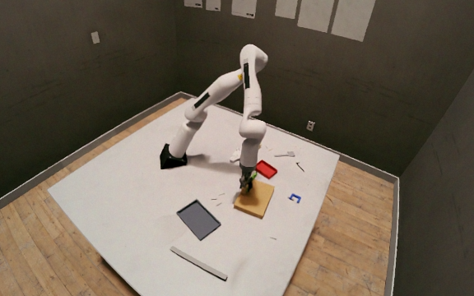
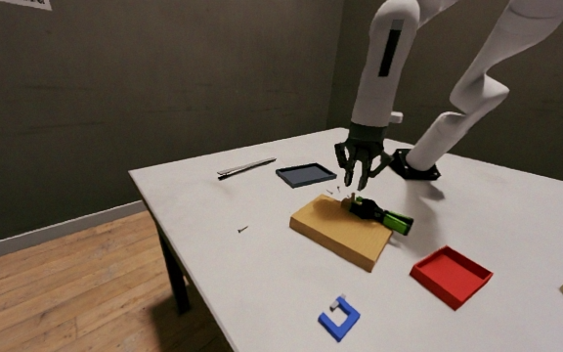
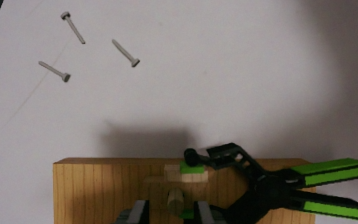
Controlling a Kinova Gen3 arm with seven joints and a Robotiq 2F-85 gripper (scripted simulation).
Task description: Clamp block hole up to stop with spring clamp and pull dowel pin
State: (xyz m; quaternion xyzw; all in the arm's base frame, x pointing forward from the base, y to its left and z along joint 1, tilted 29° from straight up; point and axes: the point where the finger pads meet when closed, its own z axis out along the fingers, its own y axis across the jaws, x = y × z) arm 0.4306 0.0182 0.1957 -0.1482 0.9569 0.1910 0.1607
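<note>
The dowel pin lies 60 mm below my hand. Also, from my hand: grey tray (50 mm behind, 260 mm to the right, 100 mm below); red tray (40 mm behind, 220 mm to the left, 100 mm below); small wooden block (70 mm below).
</note>
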